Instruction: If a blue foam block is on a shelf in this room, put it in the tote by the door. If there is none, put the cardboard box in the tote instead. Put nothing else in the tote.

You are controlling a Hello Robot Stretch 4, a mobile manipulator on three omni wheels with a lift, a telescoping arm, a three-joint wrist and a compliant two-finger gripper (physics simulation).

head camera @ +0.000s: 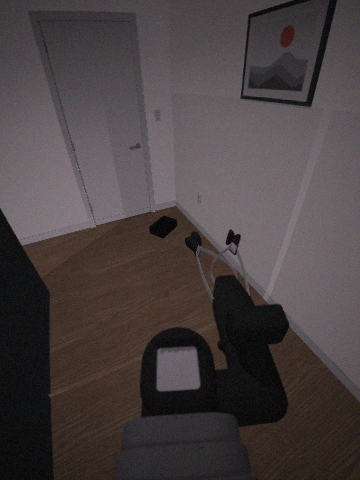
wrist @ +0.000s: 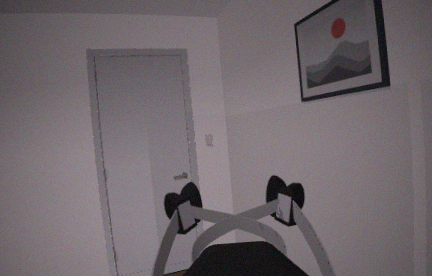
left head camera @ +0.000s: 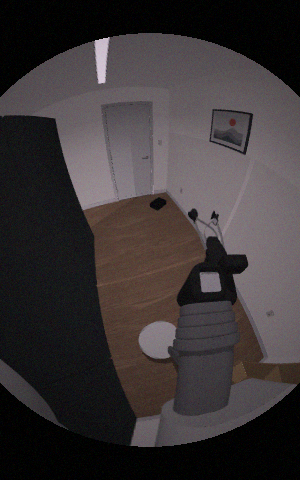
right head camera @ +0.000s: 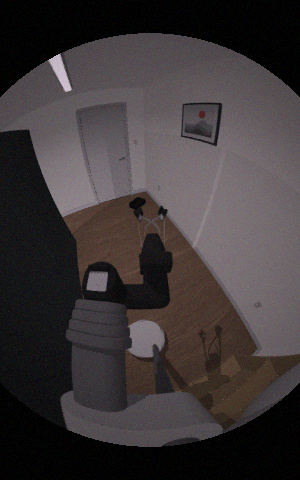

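Seen in the pictures: gripper, fingertip midpoint: (head camera: pixel 211 233) (wrist: pixel 233 195) (left head camera: pixel 202 211) (right head camera: pixel 149 207); robot's base at its link origin: (left head camera: pixel 158 338) (right head camera: pixel 144 337).
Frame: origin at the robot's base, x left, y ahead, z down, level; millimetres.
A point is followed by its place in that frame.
Note:
My gripper (head camera: pixel 213 240) @(z -1242, x -84, y 484 mm) (left head camera: pixel 204 216) @(z -1242, x -84, y 484 mm) (right head camera: pixel 150 213) @(z -1242, x -84, y 484 mm) (wrist: pixel 233 195) @(z -1242, x -84, y 484 mm) is open, its two dark fingertips wide apart with no object between them. It is raised above the floor near the right wall. A small black angular object (head camera: pixel 163 226) @(z 24, x 132, y 2417 mm) (left head camera: pixel 158 203) @(z 24, x 112, y 2404 mm) (right head camera: pixel 137 202) @(z 24, x 121, y 2425 mm) lies on the floor near the grey door (head camera: pixel 95 100) @(z -1393, x 718, y 2633 mm) (left head camera: pixel 127 145) @(z -1178, x 708, y 2637 mm) (right head camera: pixel 105 150) @(z -1119, x 675, y 2650 mm) (wrist: pixel 135 150) @(z -1174, x 762, y 2613 mm), beyond the fingers. It is too dark to tell whether it is the tote. A blue foam block does not show in these views, and I cannot make out the cardboard box for certain.
A tall dark panel (head camera: pixel 22 350) @(z -354, x 892, y 676 mm) (left head camera: pixel 45 225) (right head camera: pixel 35 225) @(z -977, x 925, y 758 mm) stands along the left. A brown, stepped, box-like piece (left head camera: pixel 260 371) @(z -376, x -1025, y -525 mm) (right head camera: pixel 240 372) @(z -138, x -1026, y -671 mm) is at the lower right. A white disc (left head camera: pixel 157 340) @(z -187, x 19, y -7 mm) (right head camera: pixel 146 339) @(z -187, x -29, y -8 mm) is low beside my arm. A framed picture (head camera: pixel 277 75) @(z -1548, x -616, y 1515 mm) hangs on the right wall.

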